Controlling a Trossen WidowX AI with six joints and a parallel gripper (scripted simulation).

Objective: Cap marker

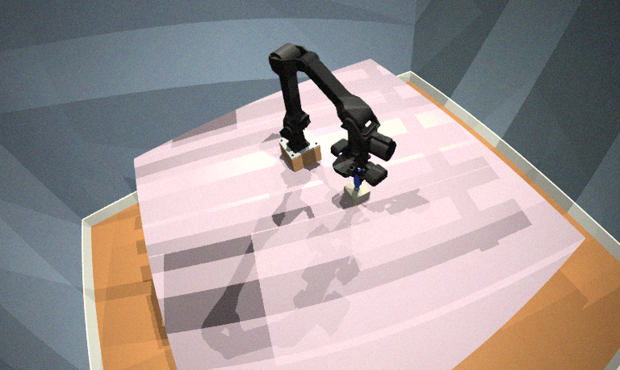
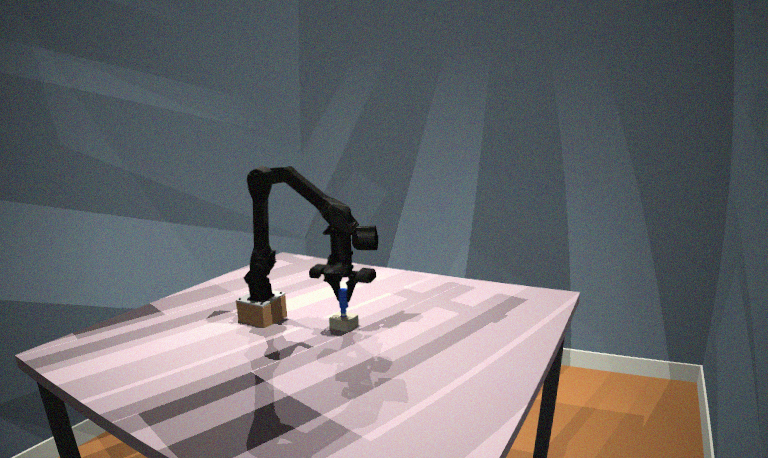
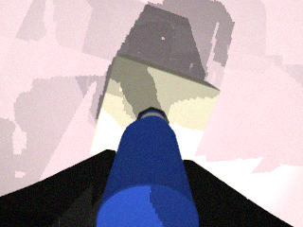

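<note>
Right now the blue marker is 1 cm below my gripper tip. The rest, counted from my gripper tip: block (6 cm below); then blue cap (1 cm above).
</note>
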